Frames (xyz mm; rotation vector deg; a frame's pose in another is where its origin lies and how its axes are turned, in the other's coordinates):
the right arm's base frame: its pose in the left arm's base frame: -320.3 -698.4 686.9 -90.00 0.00 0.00
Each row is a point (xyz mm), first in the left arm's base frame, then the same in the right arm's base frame.
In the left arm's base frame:
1: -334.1 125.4 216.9
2: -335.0 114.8 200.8
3: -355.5 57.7 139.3
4: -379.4 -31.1 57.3
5: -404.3 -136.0 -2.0
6: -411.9 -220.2 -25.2
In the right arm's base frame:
1: -13.8 470.0 823.8
2: -14.7 486.1 813.2
3: -35.2 547.6 756.1
4: -59.1 629.6 667.3
5: -84.0 688.9 562.4
6: -91.6 712.1 478.2

